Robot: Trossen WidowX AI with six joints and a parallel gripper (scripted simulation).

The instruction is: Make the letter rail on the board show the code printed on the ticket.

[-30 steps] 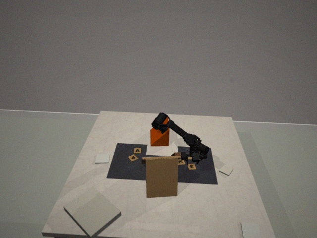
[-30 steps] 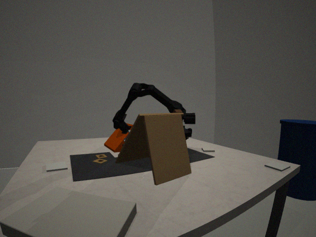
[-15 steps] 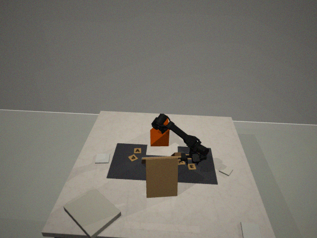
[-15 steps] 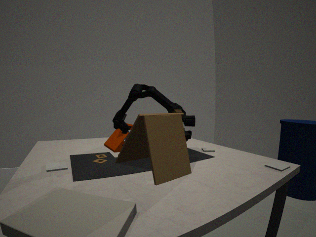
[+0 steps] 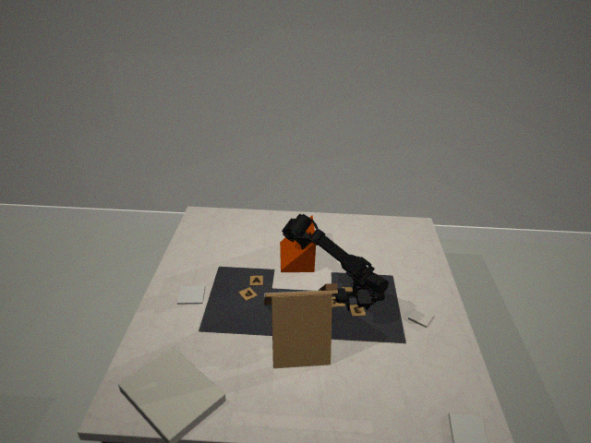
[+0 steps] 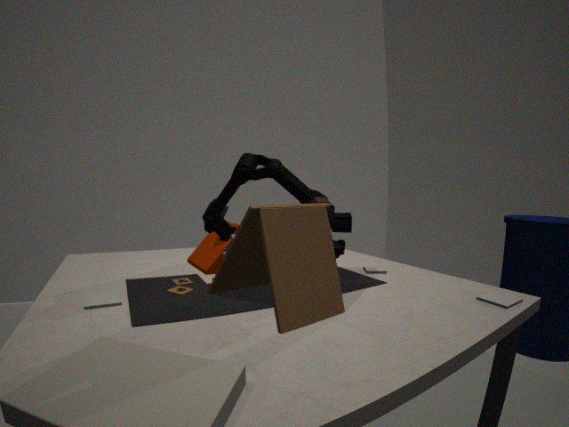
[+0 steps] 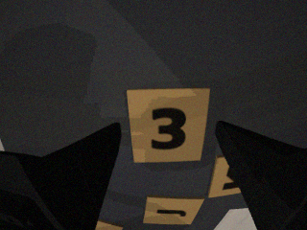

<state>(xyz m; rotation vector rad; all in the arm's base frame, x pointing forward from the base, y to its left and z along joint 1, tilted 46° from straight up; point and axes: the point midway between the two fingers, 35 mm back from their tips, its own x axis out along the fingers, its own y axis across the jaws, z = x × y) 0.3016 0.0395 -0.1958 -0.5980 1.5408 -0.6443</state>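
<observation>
My gripper tip is now right at the tan tile marked 3. From my gripper tip the other things lie so: tile marked p 43 cm to the right, 13 cm behind; white ticket 24 cm to the right, 8 cm above; dark mat 21 cm to the right, 11 cm behind, 1 cm below.
</observation>
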